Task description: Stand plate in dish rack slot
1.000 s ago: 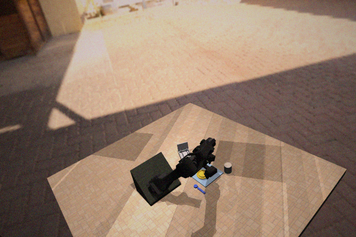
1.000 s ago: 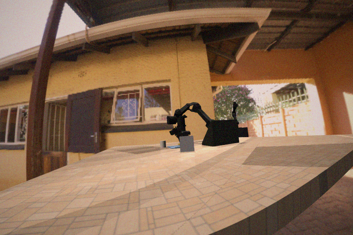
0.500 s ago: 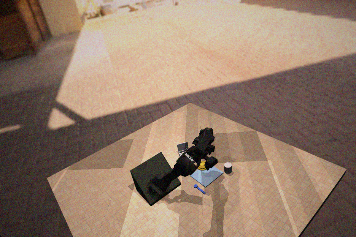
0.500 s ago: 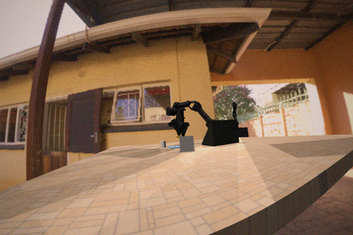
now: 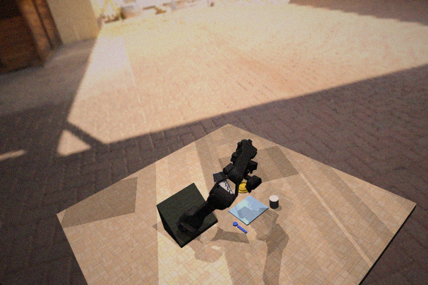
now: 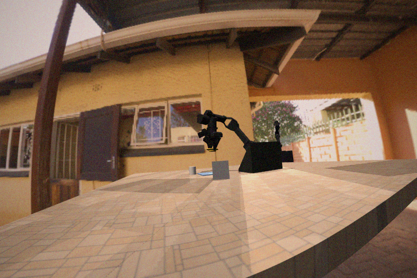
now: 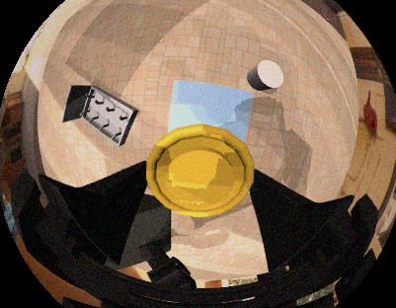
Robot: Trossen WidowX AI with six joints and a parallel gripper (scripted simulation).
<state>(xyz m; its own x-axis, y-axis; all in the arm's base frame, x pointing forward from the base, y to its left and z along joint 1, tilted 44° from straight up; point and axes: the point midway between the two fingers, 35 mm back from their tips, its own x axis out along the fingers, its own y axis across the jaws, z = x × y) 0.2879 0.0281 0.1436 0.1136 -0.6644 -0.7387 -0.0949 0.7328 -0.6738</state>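
Now: the dish rack 190 mm to the left of my gripper tip, 120 mm below it and 20 mm ahead of it. Round my gripper tip: light blue mat 140 mm below, 10 mm to the right, 10 mm ahead; blue spoon 130 mm below, 100 mm behind, 60 mm to the right; yellow plate 10 mm above.
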